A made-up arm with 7 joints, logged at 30 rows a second.
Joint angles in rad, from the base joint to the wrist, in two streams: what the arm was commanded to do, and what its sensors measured. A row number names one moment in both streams.
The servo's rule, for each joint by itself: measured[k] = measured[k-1] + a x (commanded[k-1-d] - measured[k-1]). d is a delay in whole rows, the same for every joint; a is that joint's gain. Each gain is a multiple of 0.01, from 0.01 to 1. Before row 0 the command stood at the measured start. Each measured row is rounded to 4 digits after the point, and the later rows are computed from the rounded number. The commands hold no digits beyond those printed.
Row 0, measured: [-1.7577, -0.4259, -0.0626, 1.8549, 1.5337, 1.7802, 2.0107]
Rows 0 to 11, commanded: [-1.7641, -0.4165, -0.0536, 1.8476, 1.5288, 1.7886, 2.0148]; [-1.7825, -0.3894, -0.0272, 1.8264, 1.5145, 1.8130, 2.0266]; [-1.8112, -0.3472, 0.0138, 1.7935, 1.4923, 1.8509, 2.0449]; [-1.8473, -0.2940, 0.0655, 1.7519, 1.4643, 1.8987, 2.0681]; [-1.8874, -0.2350, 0.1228, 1.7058, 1.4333, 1.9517, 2.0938]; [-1.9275, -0.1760, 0.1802, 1.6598, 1.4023, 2.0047, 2.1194]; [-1.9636, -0.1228, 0.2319, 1.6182, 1.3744, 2.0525, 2.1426]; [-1.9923, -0.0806, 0.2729, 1.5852, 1.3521, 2.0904, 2.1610]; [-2.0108, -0.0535, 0.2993, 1.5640, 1.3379, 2.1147, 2.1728]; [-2.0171, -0.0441, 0.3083, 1.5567, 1.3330, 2.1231, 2.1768]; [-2.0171, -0.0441, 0.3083, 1.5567, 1.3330, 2.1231, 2.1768]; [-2.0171, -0.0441, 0.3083, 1.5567, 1.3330, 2.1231, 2.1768]
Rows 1 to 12, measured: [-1.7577, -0.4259, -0.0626, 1.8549, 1.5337, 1.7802, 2.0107]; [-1.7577, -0.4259, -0.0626, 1.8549, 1.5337, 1.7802, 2.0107]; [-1.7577, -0.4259, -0.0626, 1.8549, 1.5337, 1.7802, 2.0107]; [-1.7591, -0.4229, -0.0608, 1.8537, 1.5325, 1.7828, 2.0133]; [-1.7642, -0.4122, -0.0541, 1.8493, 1.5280, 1.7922, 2.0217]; [-1.7745, -0.3914, -0.0405, 1.8404, 1.5191, 1.8104, 2.0363]; [-1.7905, -0.3602, -0.0193, 1.8262, 1.5054, 1.8378, 2.0563]; [-1.8118, -0.3201, 0.0091, 1.8069, 1.4874, 1.8731, 2.0799]; [-1.8373, -0.2740, 0.0433, 1.7834, 1.4661, 1.9139, 2.1048]; [-1.8651, -0.2256, 0.0810, 1.7570, 1.4432, 1.9569, 2.1286]; [-1.8931, -0.1792, 0.1194, 1.7295, 1.4204, 1.9983, 2.1490]; [-1.9190, -0.1390, 0.1554, 1.7030, 1.3998, 2.0344, 2.1640]
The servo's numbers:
d 3
a 0.22 0.32 0.20 0.16 0.25 0.31 0.63

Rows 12 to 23, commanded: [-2.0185, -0.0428, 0.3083, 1.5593, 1.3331, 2.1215, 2.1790]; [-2.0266, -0.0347, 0.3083, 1.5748, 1.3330, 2.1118, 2.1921]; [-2.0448, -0.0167, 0.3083, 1.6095, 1.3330, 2.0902, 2.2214]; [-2.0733, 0.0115, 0.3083, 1.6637, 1.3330, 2.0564, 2.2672]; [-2.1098, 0.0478, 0.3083, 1.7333, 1.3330, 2.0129, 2.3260]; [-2.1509, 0.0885, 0.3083, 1.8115, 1.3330, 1.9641, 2.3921]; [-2.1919, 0.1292, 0.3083, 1.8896, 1.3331, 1.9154, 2.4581]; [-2.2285, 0.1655, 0.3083, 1.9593, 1.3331, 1.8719, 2.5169]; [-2.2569, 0.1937, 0.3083, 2.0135, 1.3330, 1.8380, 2.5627]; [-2.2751, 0.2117, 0.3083, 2.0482, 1.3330, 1.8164, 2.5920]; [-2.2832, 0.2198, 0.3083, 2.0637, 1.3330, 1.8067, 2.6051]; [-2.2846, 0.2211, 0.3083, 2.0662, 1.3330, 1.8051, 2.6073]
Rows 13 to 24, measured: [-1.9406, -0.1086, 0.1860, 1.6796, 1.3831, 2.0619, 2.1721]; [-1.9574, -0.0880, 0.2105, 1.6599, 1.3706, 2.0809, 2.1751]; [-1.9705, -0.0740, 0.2301, 1.6434, 1.3612, 2.0940, 2.1762]; [-1.9811, -0.0640, 0.2457, 1.6299, 1.3542, 2.1025, 2.1780]; [-1.9911, -0.0546, 0.2582, 1.6211, 1.3489, 2.1054, 2.1869]; [-2.0029, -0.0425, 0.2682, 1.6192, 1.3449, 2.1007, 2.2086]; [-2.0184, -0.0252, 0.2762, 1.6263, 1.3419, 2.0870, 2.2455]; [-2.0385, -0.0018, 0.2826, 1.6434, 1.3397, 2.0640, 2.2962]; [-2.0632, 0.0271, 0.2877, 1.6703, 1.3380, 2.0330, 2.3566]; [-2.0915, 0.0598, 0.2918, 1.7054, 1.3368, 1.9965, 2.4205]; [-2.1216, 0.0936, 0.2951, 1.7460, 1.3359, 1.9579, 2.4812]; [-2.1514, 0.1256, 0.2977, 1.7888, 1.3352, 1.9207, 2.5325]
